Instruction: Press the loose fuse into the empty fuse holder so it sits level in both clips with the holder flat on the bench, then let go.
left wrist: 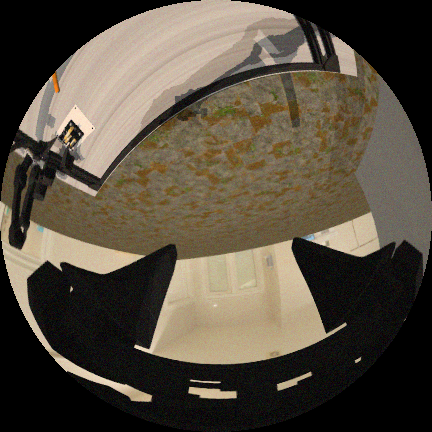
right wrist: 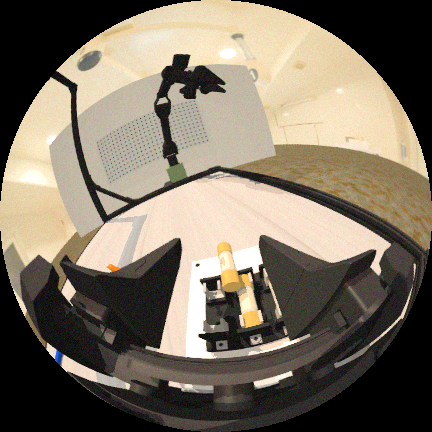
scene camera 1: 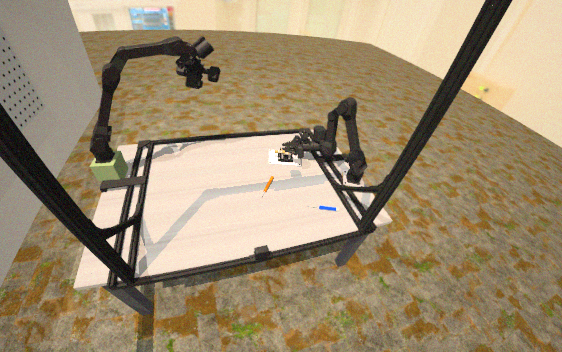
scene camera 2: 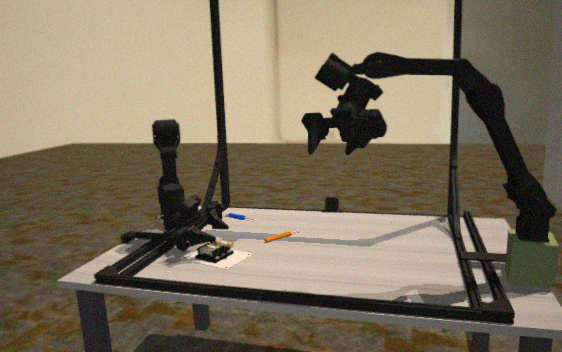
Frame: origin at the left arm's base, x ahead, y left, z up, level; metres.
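Where they show: left gripper, between the fingertips: [left wrist: 236, 247] [right wrist: 225, 87] [scene camera 1: 204, 78] [scene camera 2: 327, 153]; right gripper, between the fingertips: [left wrist: 62, 141] [right wrist: 220, 242] [scene camera 1: 281, 146] [scene camera 2: 222, 233]; left arm's base, origin of its link: [right wrist: 173, 164] [scene camera 1: 105, 158] [scene camera 2: 532, 236]; right arm's base, origin of its link: [scene camera 1: 353, 179].
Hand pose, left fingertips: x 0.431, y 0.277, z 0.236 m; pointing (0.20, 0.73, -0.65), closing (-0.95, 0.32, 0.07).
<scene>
Things, the pixels of their top centre, and the offset from my left fingertips. "*": a spot on its surface instead.
- black fuse holder, centre of its top: [right wrist: 241, 292] [scene camera 2: 215, 245] [left wrist: 67, 137] [scene camera 1: 285, 152] dx +0.394, dy -0.195, dz -0.309 m
- white plate, a spot on its surface: [right wrist: 195, 310] * dx +0.379, dy -0.245, dz -0.342 m
- loose fuse, centre of its top: [right wrist: 224, 258] [scene camera 2: 224, 241] dx +0.365, dy -0.196, dz -0.295 m
- orange-handled tool, centre of its top: [right wrist: 113, 267] [scene camera 2: 283, 233] [scene camera 1: 267, 185] dx +0.267, dy -0.406, dz -0.331 m
- blue-handled tool, centre of its top: [scene camera 2: 240, 215] [scene camera 1: 323, 206] dx +0.493, dy -0.552, dz -0.330 m
- black frame, a spot on its surface: [scene camera 2: 300, 298] * dx +0.065, dy +0.009, dz -0.329 m
The black fuse holder [scene camera 1: 285, 157] [scene camera 2: 214, 254] [left wrist: 67, 131] sits on a white plate [scene camera 1: 273, 160] [scene camera 2: 241, 258] [left wrist: 84, 116] [right wrist: 195, 310]. In the right wrist view, the holder's left bay shows empty clips [right wrist: 215, 292], and a fuse [right wrist: 248, 302] lies in the bay beside it. The loose fuse [right wrist: 228, 267] [scene camera 2: 224, 244] lies askew over the holder's far end, its near end overlapping that fuse, outside the clips. My right gripper [right wrist: 220, 242] [scene camera 2: 219, 233] is open around it, fingers apart from it. My left gripper [scene camera 1: 204, 81] [scene camera 2: 330, 151] [left wrist: 236, 247] is open and empty, high above the table.
An orange-handled tool [scene camera 1: 269, 184] [scene camera 2: 278, 237] [right wrist: 114, 268] lies near the plate. A blue-handled tool [scene camera 1: 327, 208] [scene camera 2: 236, 216] lies farther off. A black frame [scene camera 1: 215, 136] [scene camera 2: 300, 298] runs along the table's edges. The left arm stands on a green block [scene camera 1: 109, 167] [scene camera 2: 532, 259].
</scene>
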